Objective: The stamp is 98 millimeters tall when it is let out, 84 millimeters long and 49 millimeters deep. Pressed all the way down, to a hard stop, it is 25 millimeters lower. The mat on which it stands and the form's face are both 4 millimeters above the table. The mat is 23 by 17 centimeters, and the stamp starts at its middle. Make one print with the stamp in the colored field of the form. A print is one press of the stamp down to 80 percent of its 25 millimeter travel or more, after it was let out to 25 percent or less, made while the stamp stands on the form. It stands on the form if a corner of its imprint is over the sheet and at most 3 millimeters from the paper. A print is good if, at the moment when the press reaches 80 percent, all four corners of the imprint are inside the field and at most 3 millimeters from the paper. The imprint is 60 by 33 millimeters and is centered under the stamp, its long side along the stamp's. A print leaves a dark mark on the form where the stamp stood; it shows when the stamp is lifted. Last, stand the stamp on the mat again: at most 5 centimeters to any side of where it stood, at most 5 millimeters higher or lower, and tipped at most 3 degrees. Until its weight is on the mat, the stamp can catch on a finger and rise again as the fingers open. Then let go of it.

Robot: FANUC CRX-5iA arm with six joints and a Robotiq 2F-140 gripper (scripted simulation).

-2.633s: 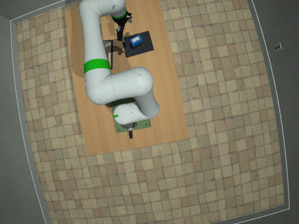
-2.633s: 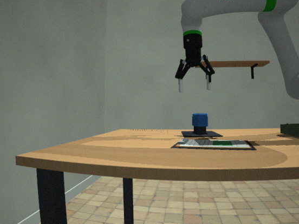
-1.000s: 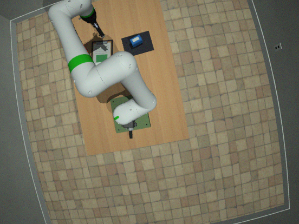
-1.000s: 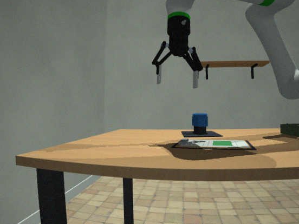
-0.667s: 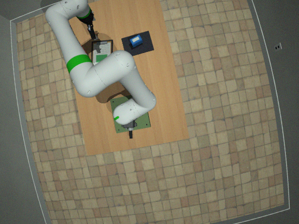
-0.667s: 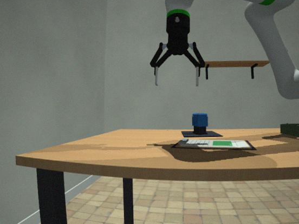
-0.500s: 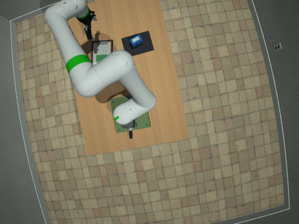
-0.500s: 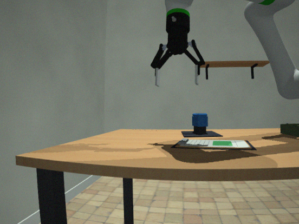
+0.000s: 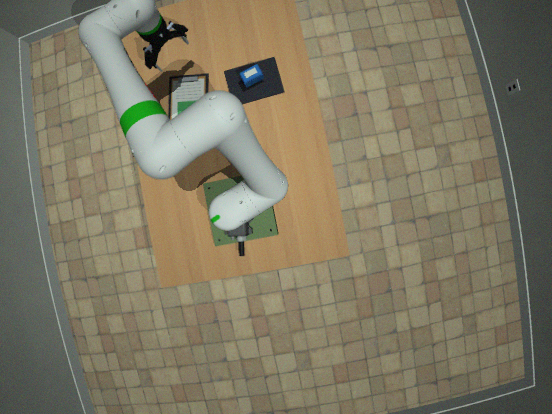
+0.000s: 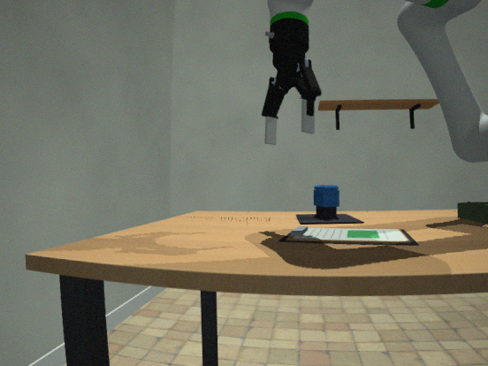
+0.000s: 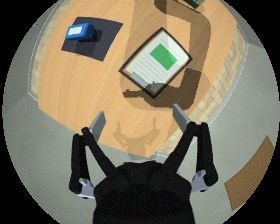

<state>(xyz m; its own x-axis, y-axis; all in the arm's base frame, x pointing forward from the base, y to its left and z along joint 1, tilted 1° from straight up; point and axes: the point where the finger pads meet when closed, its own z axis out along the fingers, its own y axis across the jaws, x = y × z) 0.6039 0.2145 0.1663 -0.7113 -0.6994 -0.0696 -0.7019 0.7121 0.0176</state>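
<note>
My gripper is now 29 cm to the left of the blue stamp, 16 cm above it and 6 cm past it. The rest, counted from my hand: form: 21 cm below, 11 cm behind, 1 cm to the left; then dark mat: 29 cm to the right, 21 cm below, 6 cm behind.
</note>
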